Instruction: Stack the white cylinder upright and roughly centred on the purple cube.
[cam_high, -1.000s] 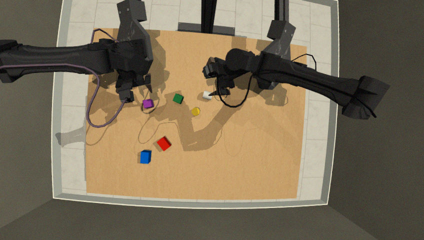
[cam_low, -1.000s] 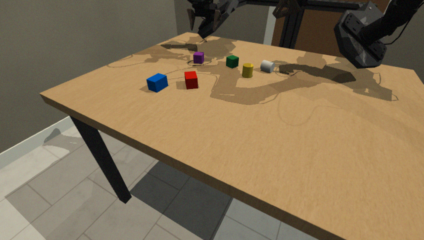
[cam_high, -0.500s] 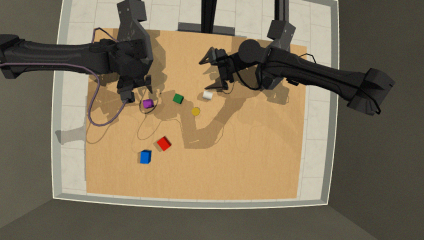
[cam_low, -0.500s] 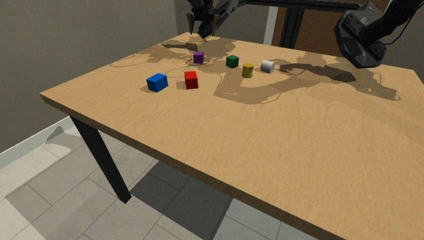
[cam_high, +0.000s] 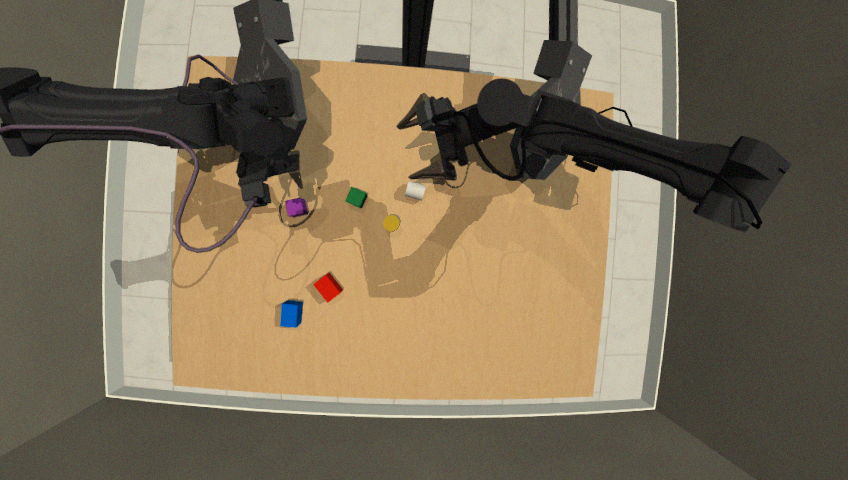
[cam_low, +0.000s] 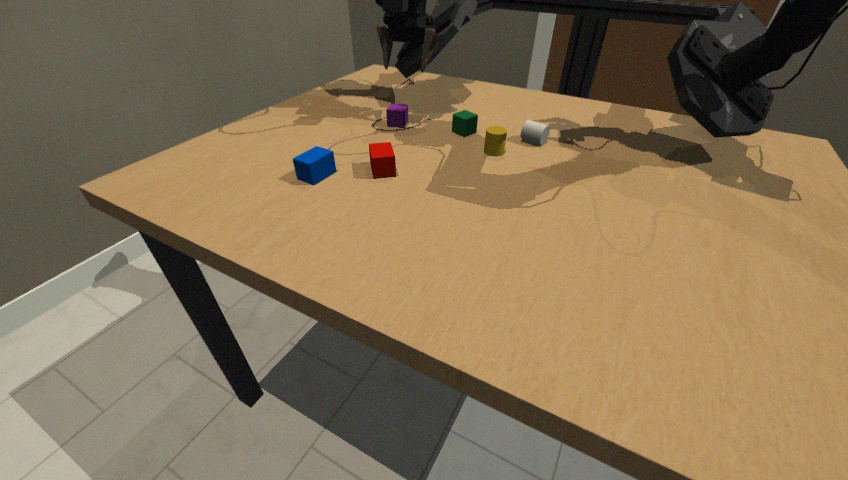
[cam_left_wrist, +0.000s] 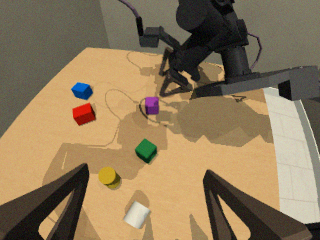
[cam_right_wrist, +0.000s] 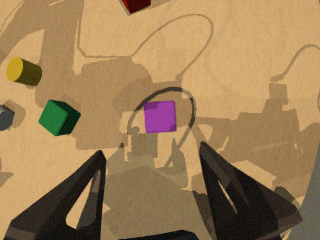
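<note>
Right now the white cylinder is 4 cm behind my right hand, 30 cm to the left of it and 10 cm below it. Round my right hand: yellow cylinder (5 cm ahead, 24 cm to the left, 10 cm below); purple cube (3 cm ahead, 10 cm below); green cube (1 cm behind, 15 cm to the left, 10 cm below).
</note>
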